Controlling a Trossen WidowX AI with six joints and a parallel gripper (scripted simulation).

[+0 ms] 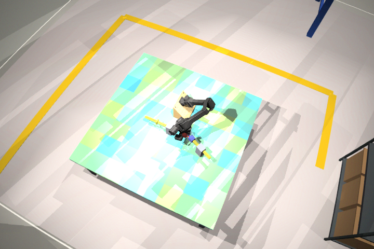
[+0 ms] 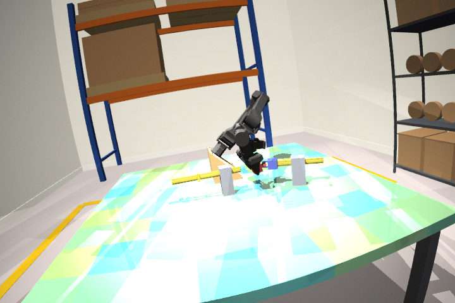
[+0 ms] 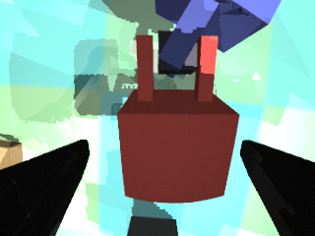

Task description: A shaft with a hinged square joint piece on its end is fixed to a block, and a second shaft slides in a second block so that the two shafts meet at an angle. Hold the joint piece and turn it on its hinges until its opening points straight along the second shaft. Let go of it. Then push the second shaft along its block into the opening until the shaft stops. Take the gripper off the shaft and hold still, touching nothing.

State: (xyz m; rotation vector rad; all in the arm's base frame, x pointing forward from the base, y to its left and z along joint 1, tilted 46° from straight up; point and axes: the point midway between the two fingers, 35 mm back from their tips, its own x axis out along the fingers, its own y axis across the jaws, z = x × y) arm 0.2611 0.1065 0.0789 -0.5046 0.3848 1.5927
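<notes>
The red joint piece is 20 mm above my gripper tip and 10 mm to the left of it.
</notes>
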